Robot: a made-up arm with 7 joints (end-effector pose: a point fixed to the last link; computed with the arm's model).
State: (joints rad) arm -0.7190 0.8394 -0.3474 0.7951 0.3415 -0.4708 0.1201
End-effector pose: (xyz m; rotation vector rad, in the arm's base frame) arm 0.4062 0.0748 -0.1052 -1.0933 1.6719 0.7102
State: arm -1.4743 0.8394 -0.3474 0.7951 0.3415 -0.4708 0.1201
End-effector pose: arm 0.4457 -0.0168 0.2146 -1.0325 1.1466 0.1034
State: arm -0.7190 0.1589 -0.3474 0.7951 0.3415 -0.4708 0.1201
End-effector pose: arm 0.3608 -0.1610 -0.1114 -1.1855 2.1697 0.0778
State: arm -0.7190 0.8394 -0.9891 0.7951 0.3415 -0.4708 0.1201
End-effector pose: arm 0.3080 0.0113 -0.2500 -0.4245 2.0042 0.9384
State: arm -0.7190 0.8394 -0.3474 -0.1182 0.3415 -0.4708 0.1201
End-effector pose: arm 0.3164 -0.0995 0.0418 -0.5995 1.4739 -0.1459
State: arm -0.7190 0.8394 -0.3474 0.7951 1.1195 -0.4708 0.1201
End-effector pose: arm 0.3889 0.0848 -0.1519 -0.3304 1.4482 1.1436
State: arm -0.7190 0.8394 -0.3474 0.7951 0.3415 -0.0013 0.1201
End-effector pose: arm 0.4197 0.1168 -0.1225 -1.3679 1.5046 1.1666
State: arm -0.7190 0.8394 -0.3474 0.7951 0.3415 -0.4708 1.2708
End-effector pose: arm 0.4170 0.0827 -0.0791 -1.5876 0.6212 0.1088
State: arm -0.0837 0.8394 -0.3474 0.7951 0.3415 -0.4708 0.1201
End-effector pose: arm 0.2005 0.1406 -0.2892 -1.0563 2.0672 1.2792
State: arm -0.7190 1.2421 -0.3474 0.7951 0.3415 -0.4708 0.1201
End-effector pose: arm 0.3981 0.2003 -0.0349 -0.9990 1.3350 1.0226
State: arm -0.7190 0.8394 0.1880 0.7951 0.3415 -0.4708 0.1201
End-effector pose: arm 0.4111 0.1749 0.0147 -1.5700 1.2995 0.4813
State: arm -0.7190 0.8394 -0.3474 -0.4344 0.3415 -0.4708 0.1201
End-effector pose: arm 0.2436 -0.1319 0.0781 -0.4194 1.3590 -0.4169
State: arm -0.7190 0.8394 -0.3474 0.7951 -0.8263 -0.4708 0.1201
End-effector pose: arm 0.4127 0.1253 -0.0516 -2.1576 1.6567 -0.2170
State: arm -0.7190 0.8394 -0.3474 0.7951 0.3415 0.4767 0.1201
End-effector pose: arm 0.4115 0.1624 -0.1356 -1.6137 1.2435 1.6278
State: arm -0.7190 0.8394 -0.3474 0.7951 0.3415 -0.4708 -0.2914
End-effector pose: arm 0.3963 0.0749 -0.1099 -0.8123 2.0046 0.9169
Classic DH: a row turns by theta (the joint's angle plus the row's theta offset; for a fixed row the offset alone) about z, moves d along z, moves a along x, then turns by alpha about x. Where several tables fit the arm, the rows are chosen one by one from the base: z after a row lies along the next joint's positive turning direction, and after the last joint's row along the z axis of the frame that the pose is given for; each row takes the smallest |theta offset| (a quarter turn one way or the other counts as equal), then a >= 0, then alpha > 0; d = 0 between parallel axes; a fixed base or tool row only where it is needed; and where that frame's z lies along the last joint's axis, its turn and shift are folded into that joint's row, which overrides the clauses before.
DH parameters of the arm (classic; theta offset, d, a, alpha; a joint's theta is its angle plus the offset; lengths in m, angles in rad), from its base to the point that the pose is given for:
base (fixed): -0.071 0.0983 0.0046 -1.3004
joint 1: -1.3111 0.0206 -0.0166 -1.5708
joint 2: 1.2915 -0.0027 0.026 1.5708
joint 3: 1.5708 -0.1791 0.0504 -1.5708
joint 4: -1.5708 -0.017 0.0155 -1.5708
joint 5: 0 0.1984 -0.0082 1.5708
joint 6: 1.5708 0.009 0.0752 1.5708
joint 7: 1.5708 0.1057 -0.02 2.8915
tool (fixed): 3.1414 0.0728 0 0

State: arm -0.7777 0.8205 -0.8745 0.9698 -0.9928 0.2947 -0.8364
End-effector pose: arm 0.3553 0.0966 -0.2198 1.0830 -2.1687 -0.4995
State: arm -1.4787 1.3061 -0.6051 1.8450 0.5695 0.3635 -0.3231
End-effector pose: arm 0.2857 0.3994 0.0743 2.0678 -0.6440 -2.1042
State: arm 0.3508 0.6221 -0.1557 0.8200 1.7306 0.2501 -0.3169
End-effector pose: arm -0.0222 0.2005 -0.3409 0.6821 1.4501 2.5405
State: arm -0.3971 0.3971 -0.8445 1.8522 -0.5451 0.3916 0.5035
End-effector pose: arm 0.0436 0.1835 -0.3580 1.4937 -0.6375 -2.4479
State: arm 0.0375 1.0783 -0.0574 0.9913 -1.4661 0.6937 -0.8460
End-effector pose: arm 0.1371 0.3330 -0.2236 1.6710 -1.1677 0.2291
